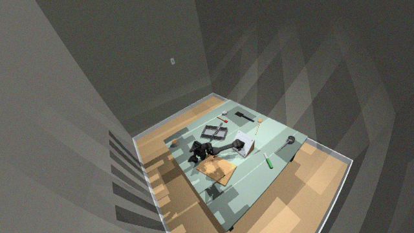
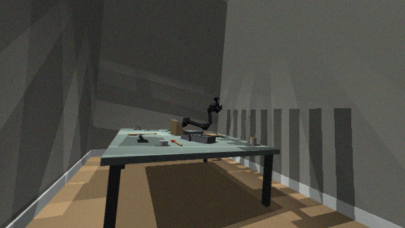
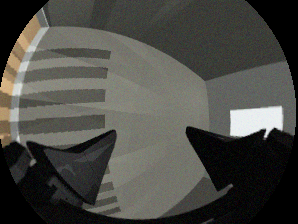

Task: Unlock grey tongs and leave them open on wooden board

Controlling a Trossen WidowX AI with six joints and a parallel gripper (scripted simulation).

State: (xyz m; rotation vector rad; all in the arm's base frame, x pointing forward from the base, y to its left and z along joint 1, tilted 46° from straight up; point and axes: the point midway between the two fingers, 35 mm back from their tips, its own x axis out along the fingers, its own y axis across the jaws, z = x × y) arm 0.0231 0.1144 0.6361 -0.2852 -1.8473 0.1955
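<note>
The roasting tin is 380 mm ahead of my gripper tip, 540 mm to the right of it and 430 mm below it. From my gripper tip the other things lie so: black spatula (280 mm ahead, 1040 mm to the right, 460 mm below); green-handled tool (330 mm behind, 620 mm to the right, 450 mm below); wooden board (20 mm ahead, 210 mm to the right, 450 mm below).
</note>
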